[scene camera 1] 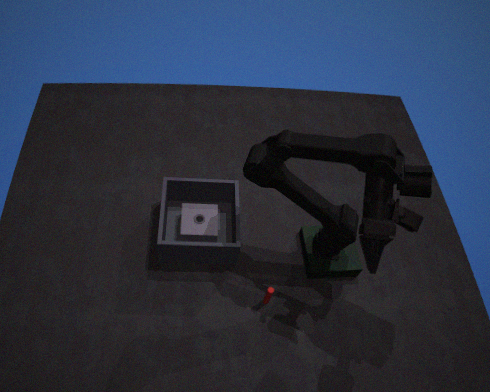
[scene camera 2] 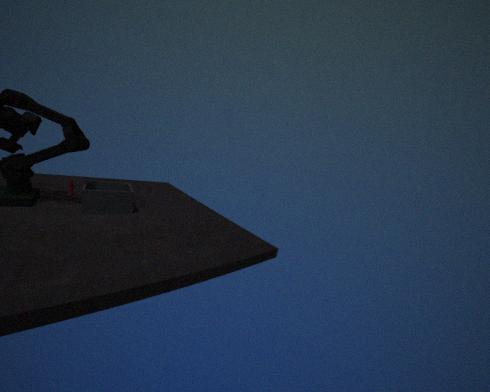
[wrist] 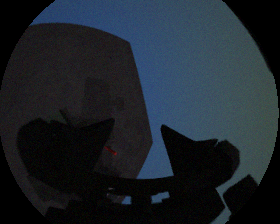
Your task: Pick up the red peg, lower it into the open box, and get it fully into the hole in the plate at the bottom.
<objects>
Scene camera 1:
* gripper: 371, 271
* grey box: 225, 193
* pale plate: 199, 222
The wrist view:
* gripper: 138, 124
</objects>
